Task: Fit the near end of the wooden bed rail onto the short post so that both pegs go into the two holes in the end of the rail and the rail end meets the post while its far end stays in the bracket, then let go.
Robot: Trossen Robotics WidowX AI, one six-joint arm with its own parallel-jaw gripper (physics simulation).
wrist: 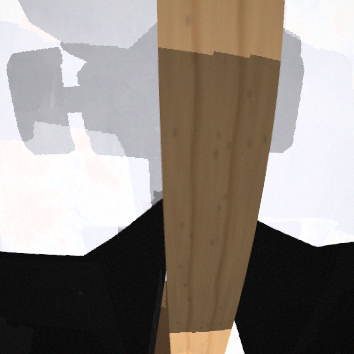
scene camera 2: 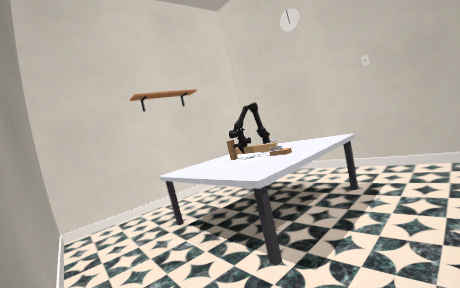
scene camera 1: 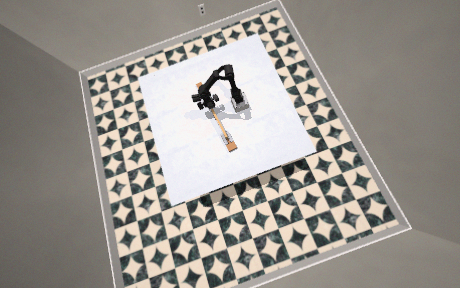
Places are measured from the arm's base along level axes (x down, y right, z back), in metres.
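Where they show: gripper, fingertip midpoint: (scene camera 2: 244,153); arm's base, link origin: (scene camera 2: 266,142) (scene camera 1: 238,99).
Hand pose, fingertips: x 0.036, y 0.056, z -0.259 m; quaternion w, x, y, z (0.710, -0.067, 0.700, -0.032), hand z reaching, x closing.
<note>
Things, the pixels of their top centre, and the offset from my fingertips. "spot": a spot on its surface instead. Level surfaces: height alone.
- wooden bed rail, top centre: (scene camera 2: 253,145) (scene camera 1: 214,114) dx -0.056, dy -0.124, dz +0.017 m
- short post, surface spot: (scene camera 2: 231,149) spot: dx -0.054, dy +0.113, dz -0.043 m
- flat wooden block, top centre: (scene camera 2: 280,149) (scene camera 1: 228,141) dx +0.008, dy -0.368, dz +0.051 m
- white table, surface height: dx +0.044 m
The wooden bed rail (scene camera 1: 220,125) (scene camera 2: 261,148) (wrist: 215,150) is a long light-brown board on its narrow edge. My gripper (scene camera 1: 210,106) (scene camera 2: 242,148) (wrist: 187,206) is shut on it near the post end, one black finger on each side. The short post (scene camera 1: 199,84) (scene camera 2: 231,149) stands upright close beyond the gripper. The rail's far end is at the grey metal bracket (scene camera 1: 226,137) (scene camera 2: 275,148). The gripper hides the rail end in scene camera 1. The pegs and holes do not show, and I cannot tell whether rail and post touch.
A flat wooden block (scene camera 1: 231,147) (scene camera 2: 281,152) lies at the bracket end. The arm's base (scene camera 1: 240,104) stands beside the rail on the white table (scene camera 1: 175,175) (scene camera 2: 215,176). A wall shelf (scene camera 2: 164,94) hangs far behind. The arm's shadow falls across the rail and table.
</note>
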